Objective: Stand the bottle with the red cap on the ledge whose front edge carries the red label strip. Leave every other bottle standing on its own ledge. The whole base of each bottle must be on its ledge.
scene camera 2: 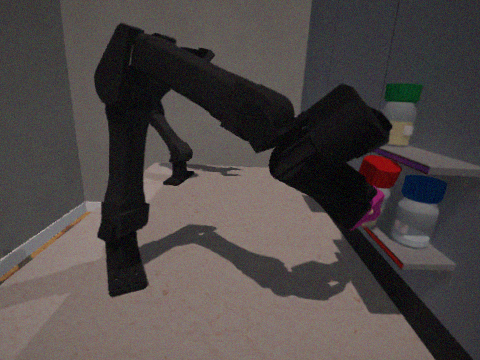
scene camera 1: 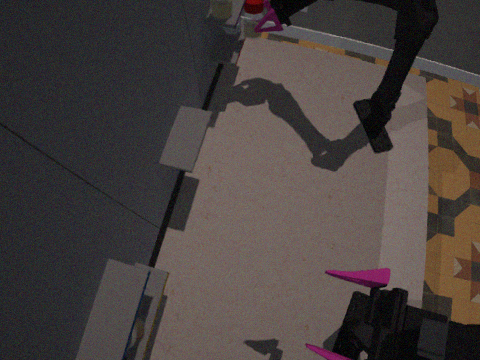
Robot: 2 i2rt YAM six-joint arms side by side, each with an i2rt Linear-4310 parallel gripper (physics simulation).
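Places are measured from the left arm's base along level axes (x ahead, y left, z up), in millimetres.
Where they show: left gripper, fingertip midpoint: (scene camera 1: 316,307); right gripper, fingertip midpoint: (scene camera 2: 363,205) (scene camera 1: 253,26); left arm's base, link origin: (scene camera 2: 179,178) (scene camera 1: 353,329); right arm's base, link origin: (scene camera 2: 124,264) (scene camera 1: 372,125).
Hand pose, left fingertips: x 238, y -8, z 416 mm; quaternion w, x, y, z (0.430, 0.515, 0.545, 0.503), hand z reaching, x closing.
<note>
Things, the pixels of their top centre, and the offset from my left fingertips. "*": a spot on its surface instead.
- bottle with the red cap, top centre: (scene camera 2: 377,157) 640 mm right, 370 mm ahead, 126 mm down
- blue-capped bottle, top centre: (scene camera 2: 425,179) 648 mm right, 442 mm ahead, 153 mm down
- ledge with the red strip, top centre: (scene camera 2: 391,229) (scene camera 1: 231,38) 611 mm right, 429 mm ahead, 258 mm down
- green-capped bottle, top centre: (scene camera 2: 404,84) 547 mm right, 420 mm ahead, 13 mm down
- higher ledge with the purple strip, top centre: (scene camera 2: 410,151) 611 mm right, 429 mm ahead, 118 mm down
- plain grey ledge, top centre: (scene camera 1: 185,136) 218 mm right, 351 mm ahead, 188 mm down
- ledge with a blue strip, top centre: (scene camera 1: 110,320) 174 mm left, 274 mm ahead, 118 mm down
- yellow strip, surface spot: (scene camera 1: 159,290) * 112 mm left, 252 mm ahead, 258 mm down
The bottle with the red cap (scene camera 1: 254,6) (scene camera 2: 381,171) is upright between the fingers of my right gripper (scene camera 1: 262,24) (scene camera 2: 373,210), which is shut on it. In scene camera 2 it is beside the blue-capped bottle (scene camera 2: 419,212), at the far part of the ledge with the red strip (scene camera 2: 425,258). A finger and the arm hide its base, so I cannot tell whether it touches the ledge. The blue-capped bottle stands on that same ledge. The green-capped bottle (scene camera 2: 401,122) stands on the higher ledge with the purple strip (scene camera 2: 440,161). My left gripper (scene camera 1: 318,308) is open and empty, low right in scene camera 1.
A plain grey ledge (scene camera 1: 187,137) juts from the wall at the left. Lower down are a ledge with a blue strip (scene camera 1: 112,305) and, beneath it, one with a yellow strip (scene camera 1: 159,290); part of a bottle (scene camera 1: 139,330) shows between them. A dark strip (scene camera 2: 400,295) runs along the table's wall side.
</note>
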